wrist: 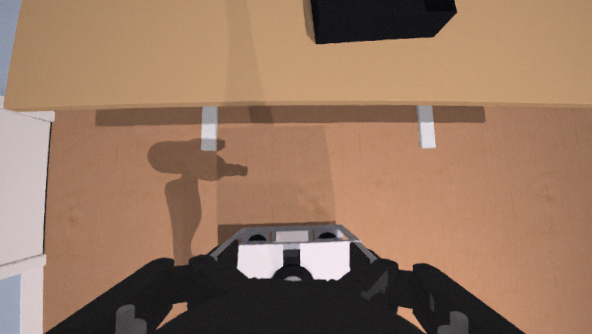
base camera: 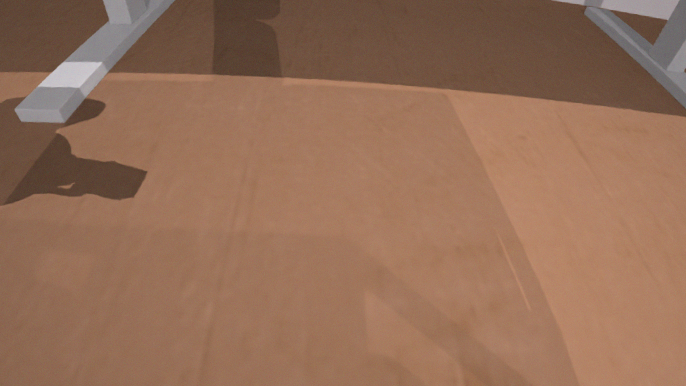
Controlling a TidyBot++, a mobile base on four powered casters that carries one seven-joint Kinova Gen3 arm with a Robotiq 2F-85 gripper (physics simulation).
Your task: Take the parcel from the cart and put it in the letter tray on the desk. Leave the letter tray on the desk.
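Places are measured from the arm's base along level axes (x ahead, y left, z up), in centimetres.
Pixels of known places: gripper, between the fingertips: (wrist: 293, 253).
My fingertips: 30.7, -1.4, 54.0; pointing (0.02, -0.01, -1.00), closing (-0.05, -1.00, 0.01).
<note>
Behind a point stands the place of what it marks, as x, y, z.
The black letter tray (wrist: 377, 22) {65.1, -17.9, 37.1} stands on the light wooden desk (wrist: 150, 60) {62.2, 27.1, 32.3}, at the top of the wrist view right of centre. Only its near end shows, and its inside is mostly cut off. My gripper (wrist: 293, 253) {30.7, -1.4, 54.0} is open and empty at the bottom of the wrist view. It is over the floor on the near side of the desk edge, apart from the tray. Grey and white parts show below and between its fingers. The parcel and the cart do not show in either view.
Two pale desk feet (wrist: 209, 129) (wrist: 426, 129) reach out under the desk's near edge. In the base view, a grey foot (base camera: 82, 62) stands at the upper left and another foot (base camera: 635, 47) at the upper right. A white wall section (wrist: 22, 185) {39.3, 142.0, -28.4} is at the left.
</note>
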